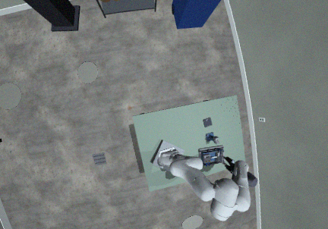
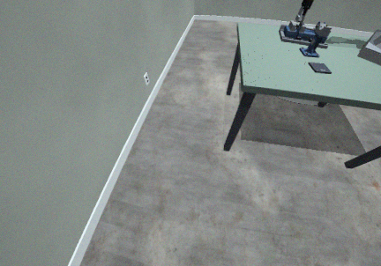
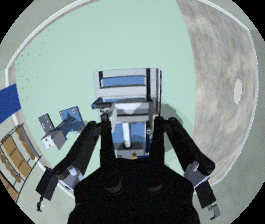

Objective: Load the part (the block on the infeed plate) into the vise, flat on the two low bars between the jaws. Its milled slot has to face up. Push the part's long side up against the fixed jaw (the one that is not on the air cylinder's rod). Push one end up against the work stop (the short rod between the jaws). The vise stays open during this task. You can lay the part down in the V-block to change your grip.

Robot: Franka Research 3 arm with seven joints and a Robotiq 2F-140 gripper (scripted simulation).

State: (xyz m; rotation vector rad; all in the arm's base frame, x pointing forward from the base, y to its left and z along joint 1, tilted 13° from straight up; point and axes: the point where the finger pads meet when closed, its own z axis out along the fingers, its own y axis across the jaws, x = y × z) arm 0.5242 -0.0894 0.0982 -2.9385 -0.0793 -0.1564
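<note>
The part is 20 mm below my hand. From my hand the other things lie so: vise (70 mm behind, 20 mm to the left, 110 mm below).
</note>
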